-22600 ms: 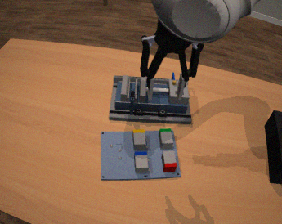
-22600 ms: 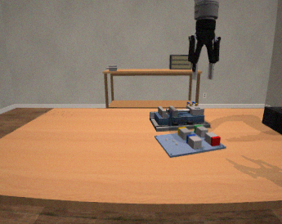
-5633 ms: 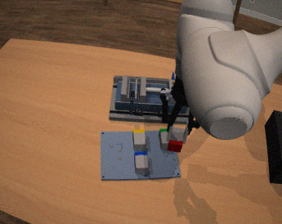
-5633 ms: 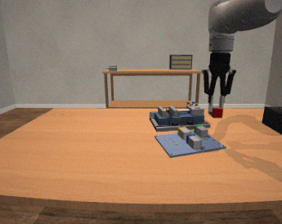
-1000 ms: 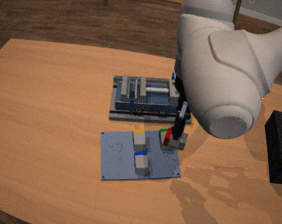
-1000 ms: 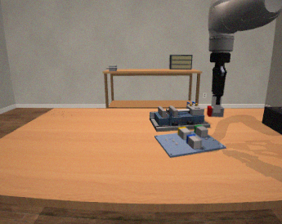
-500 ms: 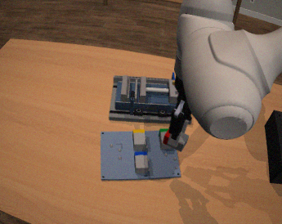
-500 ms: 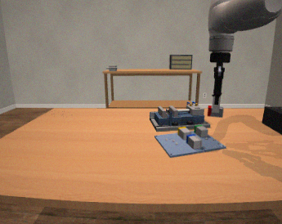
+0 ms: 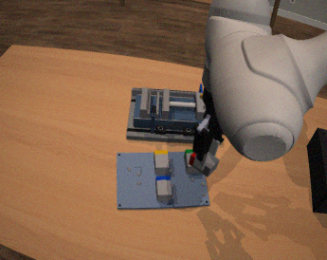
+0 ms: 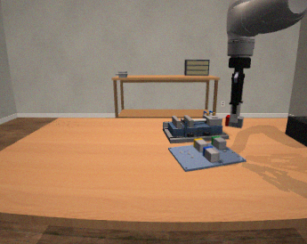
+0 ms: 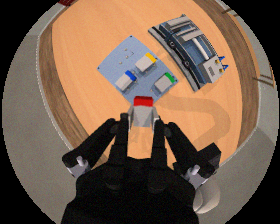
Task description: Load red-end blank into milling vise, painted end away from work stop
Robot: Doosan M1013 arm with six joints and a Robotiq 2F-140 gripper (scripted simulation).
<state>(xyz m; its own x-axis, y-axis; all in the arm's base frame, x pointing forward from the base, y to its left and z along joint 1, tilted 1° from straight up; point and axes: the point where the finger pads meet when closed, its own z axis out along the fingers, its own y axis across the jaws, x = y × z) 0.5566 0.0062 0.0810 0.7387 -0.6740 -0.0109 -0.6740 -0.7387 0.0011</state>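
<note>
My hand is 270 mm to the left of the fixed jaw, 150 mm short of it and 110 mm above it. From my hand the other things lie so: green-ended blank: 160 mm below, 90 mm to the right, 10 mm ahead; yellow-ended blank: 160 mm below, 100 mm ahead, 80 mm to the right; blue-ended blank: 160 mm below, 90 mm ahead.
</note>
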